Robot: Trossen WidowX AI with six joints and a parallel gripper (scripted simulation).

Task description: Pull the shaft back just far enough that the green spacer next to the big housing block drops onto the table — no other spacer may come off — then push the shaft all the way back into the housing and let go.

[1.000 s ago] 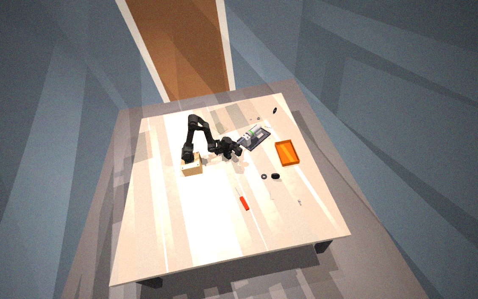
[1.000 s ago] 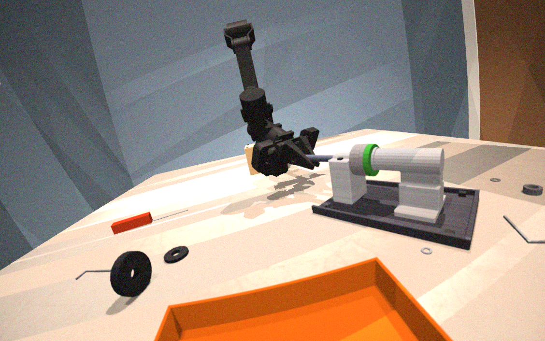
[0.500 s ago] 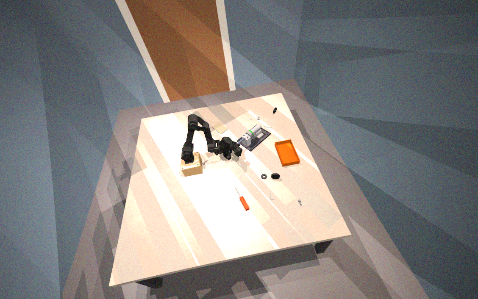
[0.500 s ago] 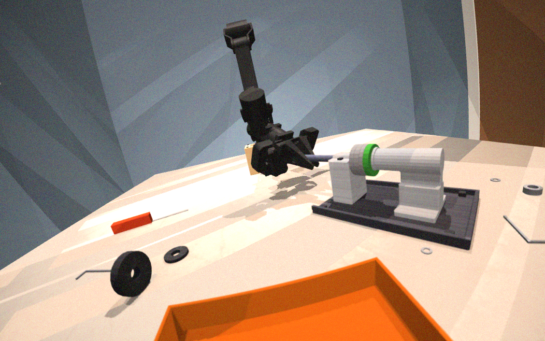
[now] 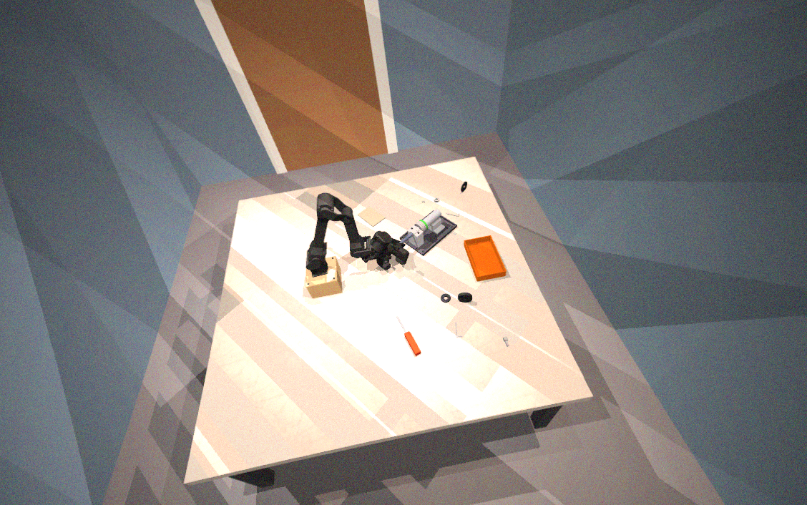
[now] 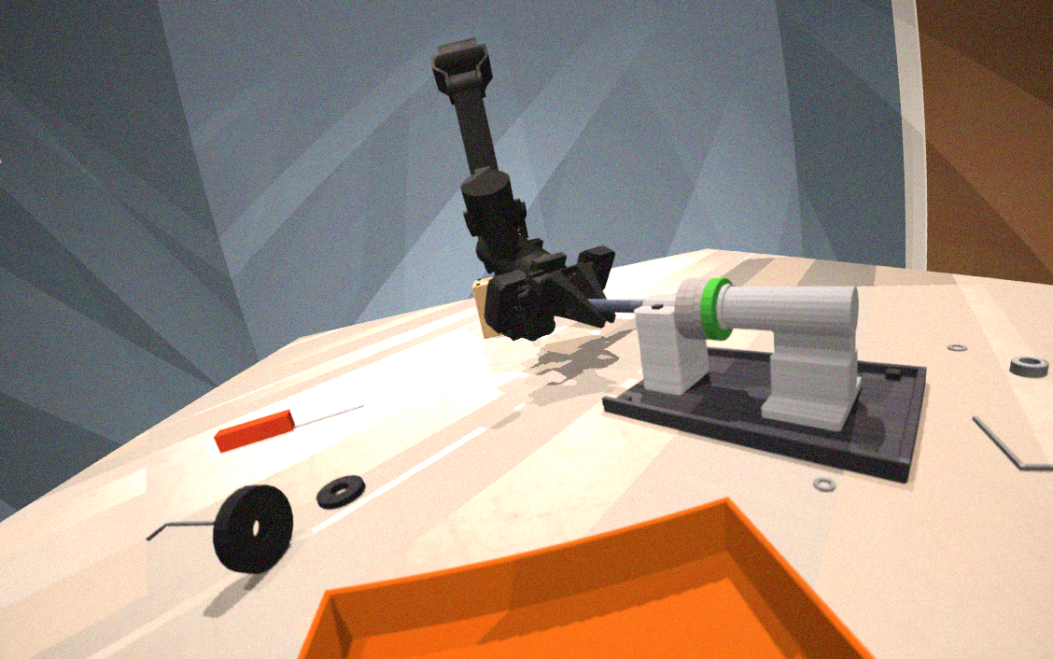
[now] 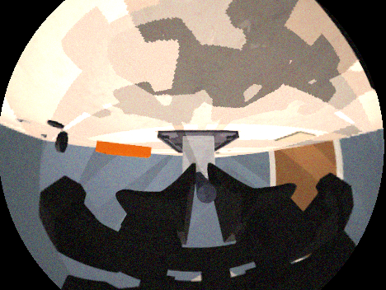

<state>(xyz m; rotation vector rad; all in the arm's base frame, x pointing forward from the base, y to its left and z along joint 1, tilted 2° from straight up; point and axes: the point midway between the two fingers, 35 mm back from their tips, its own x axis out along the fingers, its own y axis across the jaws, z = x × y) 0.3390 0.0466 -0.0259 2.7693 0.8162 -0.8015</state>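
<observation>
Now: gripper tip 5 cm short of the shaft, 3 cm to the right of it and 2 cm below it. Round my gripper tip: orange tray: 32 cm ahead, 14 cm to the right, 5 cm below; then grey spacer: 9 cm ahead, 6 cm to the left, 2 cm above; then green spacer: 10 cm ahead, 7 cm to the left, 2 cm above.
</observation>
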